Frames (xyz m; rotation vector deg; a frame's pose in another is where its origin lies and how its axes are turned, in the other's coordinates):
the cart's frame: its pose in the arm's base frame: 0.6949 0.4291 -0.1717 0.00 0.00 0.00
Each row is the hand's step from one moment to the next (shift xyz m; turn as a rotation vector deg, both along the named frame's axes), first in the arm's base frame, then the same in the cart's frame.
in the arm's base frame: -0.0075 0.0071 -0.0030 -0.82 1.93 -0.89
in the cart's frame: -0.0075 0.0071 -0.0030 -0.82 1.93 -0.89
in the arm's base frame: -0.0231 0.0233 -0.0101 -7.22 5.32 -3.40
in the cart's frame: -0.0231 0.0233 -0.0101 -7.22 5.32 -3.40
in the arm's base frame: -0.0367 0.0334 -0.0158 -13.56 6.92 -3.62
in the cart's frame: -0.0367 0.0334 -0.0158 -13.56 6.92 -3.62
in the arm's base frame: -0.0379 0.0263 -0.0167 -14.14 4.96 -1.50
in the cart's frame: -0.0379 0.0263 -0.0167 -14.14 4.96 -1.50
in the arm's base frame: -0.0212 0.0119 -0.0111 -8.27 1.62 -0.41
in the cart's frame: -0.0212 0.0119 -0.0111 -8.27 1.62 -0.41
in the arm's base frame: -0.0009 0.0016 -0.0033 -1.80 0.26 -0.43
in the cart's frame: -0.0009 0.0016 -0.0033 -1.80 0.26 -0.43
